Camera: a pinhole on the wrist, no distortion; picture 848 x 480 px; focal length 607.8 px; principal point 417.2 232.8 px. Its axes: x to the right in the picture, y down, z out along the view. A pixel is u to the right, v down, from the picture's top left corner.
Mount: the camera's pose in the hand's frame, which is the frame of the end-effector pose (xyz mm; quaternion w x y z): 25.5 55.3 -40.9 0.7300 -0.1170 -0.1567 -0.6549
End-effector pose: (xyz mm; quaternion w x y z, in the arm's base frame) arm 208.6 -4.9 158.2 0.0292 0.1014 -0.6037 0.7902
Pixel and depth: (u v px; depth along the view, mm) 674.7 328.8 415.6
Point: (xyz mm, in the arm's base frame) 176.5 -422.0 222.1
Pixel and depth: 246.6 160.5 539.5
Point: 283.5 -484.3 -130.3
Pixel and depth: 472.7 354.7 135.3
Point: 160.9 -120.7 96.3
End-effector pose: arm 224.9 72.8 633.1 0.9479 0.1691 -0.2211 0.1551
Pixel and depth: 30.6 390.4 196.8
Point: 140.2 270.7 799.7
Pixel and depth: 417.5 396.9 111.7
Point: 204.7 148.6 734.2
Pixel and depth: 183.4 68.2 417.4
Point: -119.2 245.3 893.8
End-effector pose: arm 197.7 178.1 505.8 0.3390 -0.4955 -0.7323 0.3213
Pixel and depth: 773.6 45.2 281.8
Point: -11.8 77.3 336.9
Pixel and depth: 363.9 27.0 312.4
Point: 131.3 103.2 205.5
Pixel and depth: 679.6 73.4 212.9
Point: 76.8 130.8 356.8
